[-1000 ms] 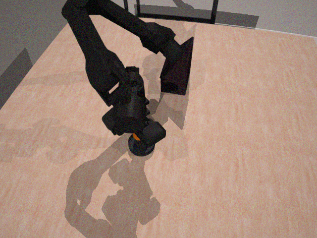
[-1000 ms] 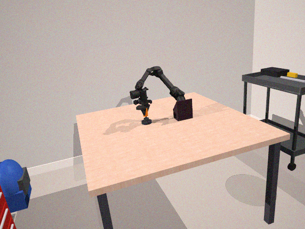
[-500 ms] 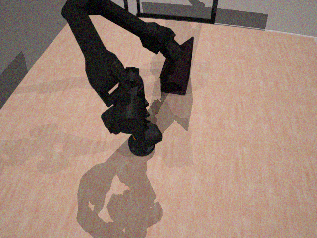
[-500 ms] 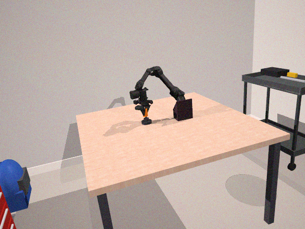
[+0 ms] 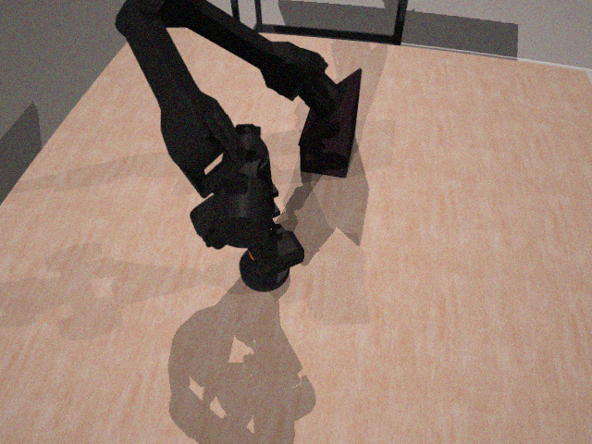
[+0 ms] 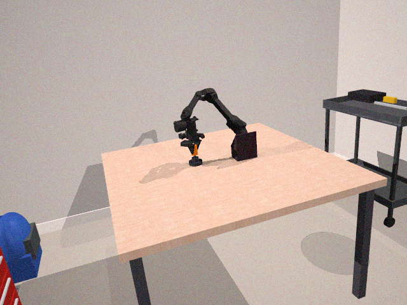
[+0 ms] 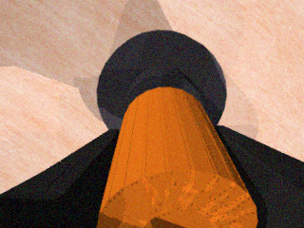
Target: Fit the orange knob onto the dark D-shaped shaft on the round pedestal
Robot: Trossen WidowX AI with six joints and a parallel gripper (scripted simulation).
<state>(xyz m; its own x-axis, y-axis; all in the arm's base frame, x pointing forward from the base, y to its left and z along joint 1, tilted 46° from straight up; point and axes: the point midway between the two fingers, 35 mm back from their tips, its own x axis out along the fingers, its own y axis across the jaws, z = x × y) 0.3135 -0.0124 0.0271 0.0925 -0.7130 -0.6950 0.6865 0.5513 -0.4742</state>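
My gripper tip is 2 cm below the orange knob. From my gripper tip the other things lie so: round pedestal 4 cm below.
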